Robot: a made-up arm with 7 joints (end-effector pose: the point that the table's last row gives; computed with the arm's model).
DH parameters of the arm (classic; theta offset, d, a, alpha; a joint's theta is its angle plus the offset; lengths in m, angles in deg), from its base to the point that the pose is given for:
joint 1: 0 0.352 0 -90
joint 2: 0 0 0 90
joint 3: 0 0.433 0.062 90
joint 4: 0 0 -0.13 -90
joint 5: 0 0.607 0 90
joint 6: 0 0 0.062 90
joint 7: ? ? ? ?
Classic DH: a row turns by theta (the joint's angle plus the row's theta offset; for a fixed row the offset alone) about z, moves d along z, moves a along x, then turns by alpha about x.
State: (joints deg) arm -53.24 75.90 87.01 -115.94 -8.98 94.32 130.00
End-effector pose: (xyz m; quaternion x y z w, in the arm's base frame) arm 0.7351 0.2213 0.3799 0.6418 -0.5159 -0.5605 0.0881
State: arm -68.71 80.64 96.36 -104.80 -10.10 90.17 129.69
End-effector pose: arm 0.8213 -0.0764 0.4962 -0.5802 0.5834 0.5606 0.0934
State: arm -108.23 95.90 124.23 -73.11 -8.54 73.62 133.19
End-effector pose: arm 0.2846 -0.9033 0.6476 -0.3300 0.6303 0.4448 0.5441
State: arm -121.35 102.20 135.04 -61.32 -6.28 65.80 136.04
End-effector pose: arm -0.1148 -0.9988 0.5826 -0.2488 0.5845 0.3665 0.6798
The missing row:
joint 7: 0 0 0 0
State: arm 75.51 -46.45 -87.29 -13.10 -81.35 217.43 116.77
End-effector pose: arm -0.1228 -0.6943 1.0910 0.0117 0.0850 -0.9635 0.2538
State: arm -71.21 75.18 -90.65 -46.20 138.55 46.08 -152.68
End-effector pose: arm -0.0843 -1.0574 0.5852 0.7310 0.4609 0.4839 0.1377
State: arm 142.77 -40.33 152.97 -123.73 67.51 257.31 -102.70
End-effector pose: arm 0.2716 -0.5582 0.1991 0.6161 -0.1685 -0.2325 0.7334
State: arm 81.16 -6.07 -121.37 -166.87 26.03 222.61 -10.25
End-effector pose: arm 0.2611 -0.2364 0.2526 0.7844 -0.4547 0.3707 0.2015
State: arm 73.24 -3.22 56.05 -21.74 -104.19 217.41 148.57
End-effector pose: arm -0.1567 0.0420 1.3588 0.0420 -0.4055 -0.0026 0.9132
